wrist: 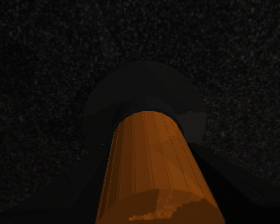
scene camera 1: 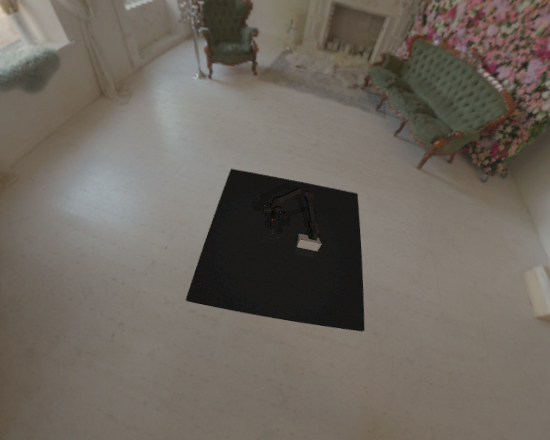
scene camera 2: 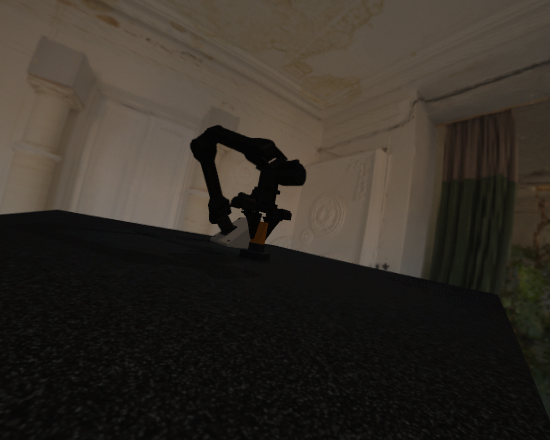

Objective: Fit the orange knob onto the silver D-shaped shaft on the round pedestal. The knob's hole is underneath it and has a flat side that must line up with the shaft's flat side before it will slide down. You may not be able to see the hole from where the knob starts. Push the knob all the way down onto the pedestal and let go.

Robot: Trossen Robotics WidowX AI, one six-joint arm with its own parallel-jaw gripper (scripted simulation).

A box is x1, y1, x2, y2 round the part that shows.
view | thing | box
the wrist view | my gripper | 0, 143, 279, 223
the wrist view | orange knob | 95, 111, 224, 223
